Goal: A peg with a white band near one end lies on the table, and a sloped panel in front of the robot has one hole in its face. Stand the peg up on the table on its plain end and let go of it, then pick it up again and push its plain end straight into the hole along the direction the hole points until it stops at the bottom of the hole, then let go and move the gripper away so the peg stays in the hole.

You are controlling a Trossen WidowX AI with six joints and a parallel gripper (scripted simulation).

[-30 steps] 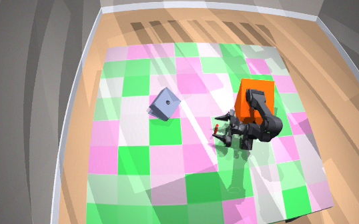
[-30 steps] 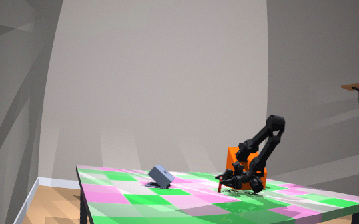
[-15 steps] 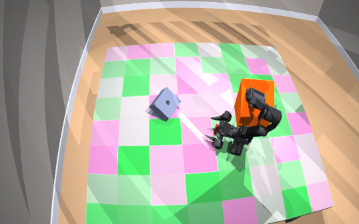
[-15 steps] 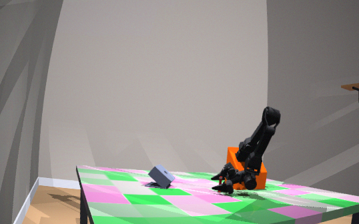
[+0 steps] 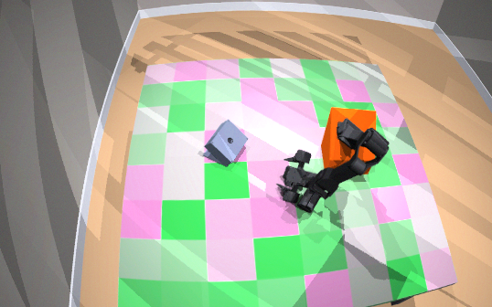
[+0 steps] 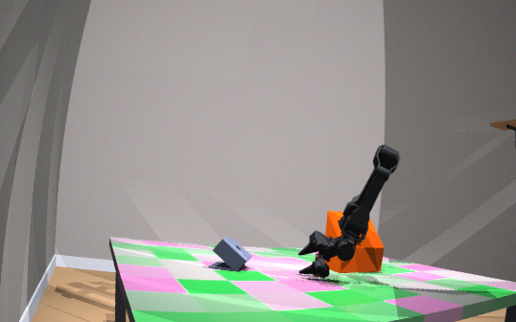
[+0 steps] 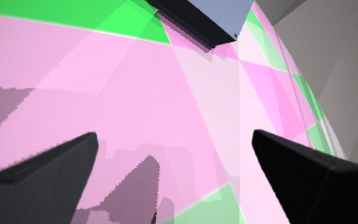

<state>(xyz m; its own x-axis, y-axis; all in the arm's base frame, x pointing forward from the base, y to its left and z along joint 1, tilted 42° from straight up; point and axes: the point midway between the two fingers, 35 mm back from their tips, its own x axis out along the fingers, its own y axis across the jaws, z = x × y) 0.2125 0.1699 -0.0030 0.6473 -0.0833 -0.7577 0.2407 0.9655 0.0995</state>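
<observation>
My gripper tip is now 60 mm past the red peg, 20 mm to the right of it and 20 mm below it. Also, from my gripper tip: grey-blue sloped panel: 200 mm ahead, 120 mm to the right, 10 mm above.
</observation>
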